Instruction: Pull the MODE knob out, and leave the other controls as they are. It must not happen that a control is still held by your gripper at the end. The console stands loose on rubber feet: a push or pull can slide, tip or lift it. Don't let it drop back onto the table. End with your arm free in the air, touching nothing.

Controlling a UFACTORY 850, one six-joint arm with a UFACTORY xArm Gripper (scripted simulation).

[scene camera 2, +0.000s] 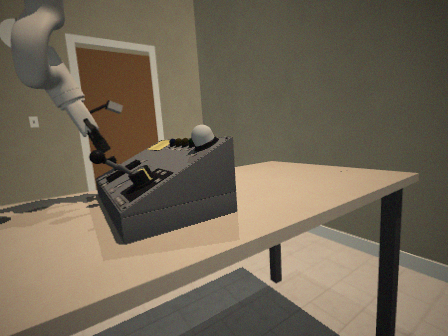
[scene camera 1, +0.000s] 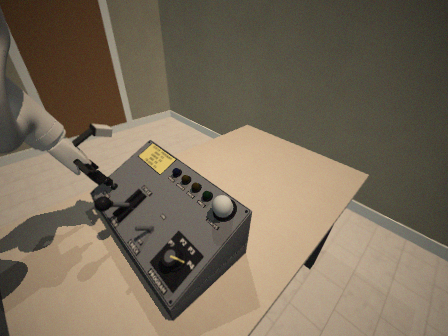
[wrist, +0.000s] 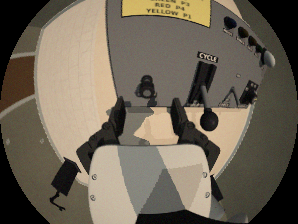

Labels:
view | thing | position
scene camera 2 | gripper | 105,151
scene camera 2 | grey sloped console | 195,182

